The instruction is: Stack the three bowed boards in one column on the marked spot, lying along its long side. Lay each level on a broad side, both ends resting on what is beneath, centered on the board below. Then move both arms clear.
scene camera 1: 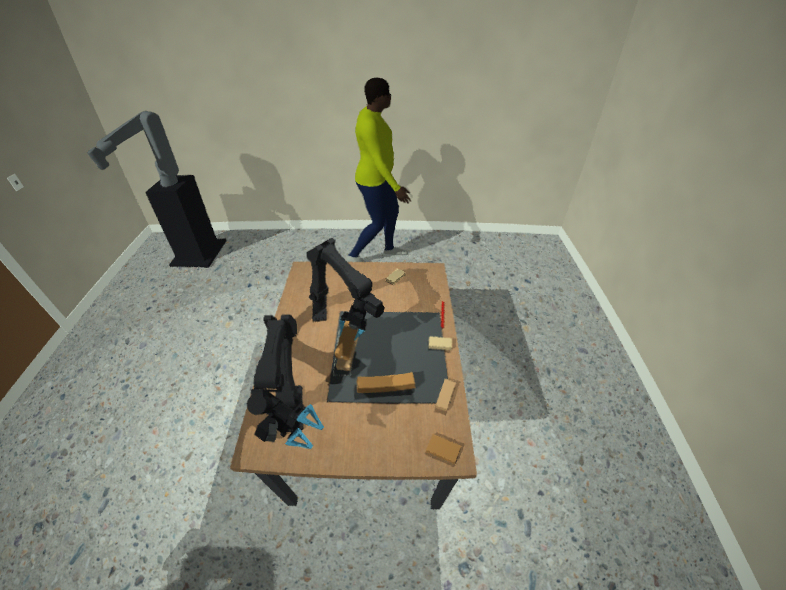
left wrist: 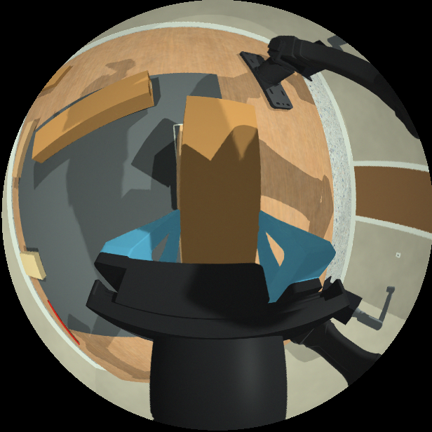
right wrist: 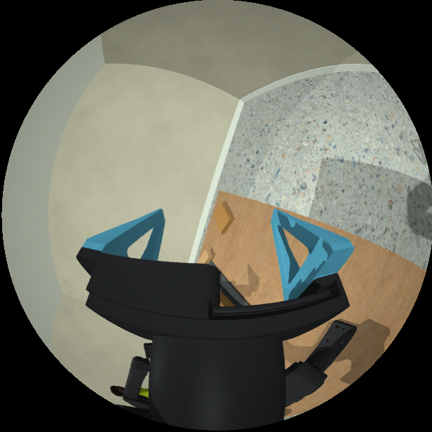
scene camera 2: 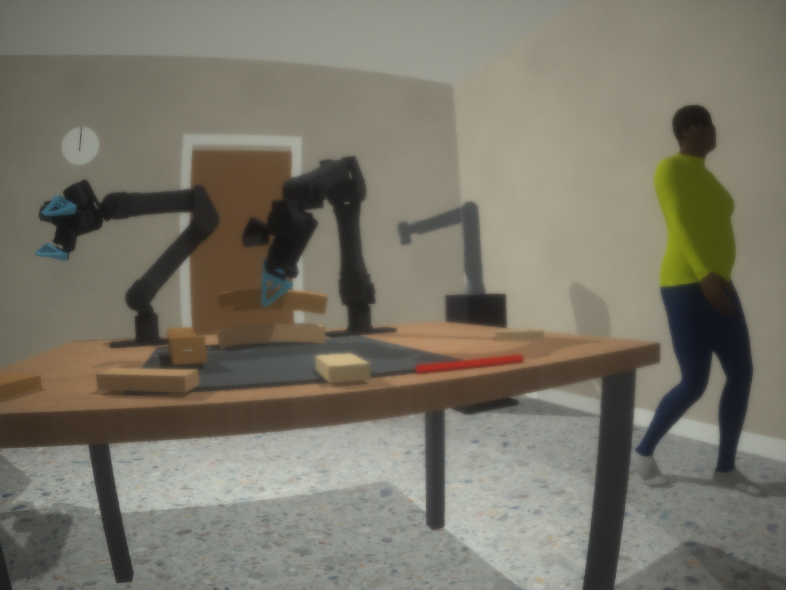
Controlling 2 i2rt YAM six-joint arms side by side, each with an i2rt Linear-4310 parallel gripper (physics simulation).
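Observation:
My left gripper is shut on an orange-brown bowed board, held roughly level above the lower board. In scene camera 2 a gap shows between the two boards. The lighter lower bowed board lies on the mat at the marked spot, arched upward. The held board hides most of it in scene camera 1 and the left wrist view. Part of the spot's white outline shows. A third bowed board lies on the mat. My right gripper is open and raised.
The dark mat also bears a pale block at its edge. A tan block, an orange-brown block, another pale block and a red bar lie around. A person stands behind the table.

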